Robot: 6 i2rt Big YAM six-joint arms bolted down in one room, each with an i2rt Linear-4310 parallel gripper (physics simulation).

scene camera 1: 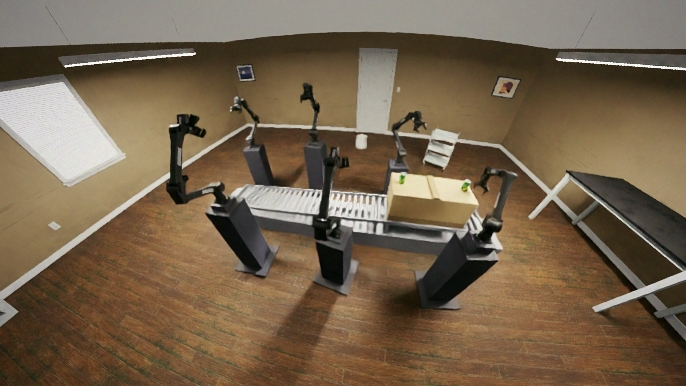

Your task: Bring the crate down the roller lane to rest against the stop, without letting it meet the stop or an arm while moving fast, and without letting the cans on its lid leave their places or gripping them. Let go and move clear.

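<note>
The tan crate (432, 210) sits upright on the right part of the roller lane (280, 201). One green can (402, 178) stands near its lid's left end, another green can (466, 185) near the right end. The front right arm's gripper (481, 185) hangs by the crate's right end, fingers seemingly apart; contact is unclear. The front middle gripper (345, 161) is above the lane, left of the crate. The front left gripper (201, 127), back left gripper (234, 106), back middle gripper (303, 97) and back right gripper (423, 125) are raised away from it. The stop cannot be made out.
Three arm pedestals stand in front of the lane and three behind. The front middle arm (326, 195) rises across the view of the lane. A dark table (635, 205) stands at the right, a white shelf cart (442, 146) and a white bin (361, 141) behind.
</note>
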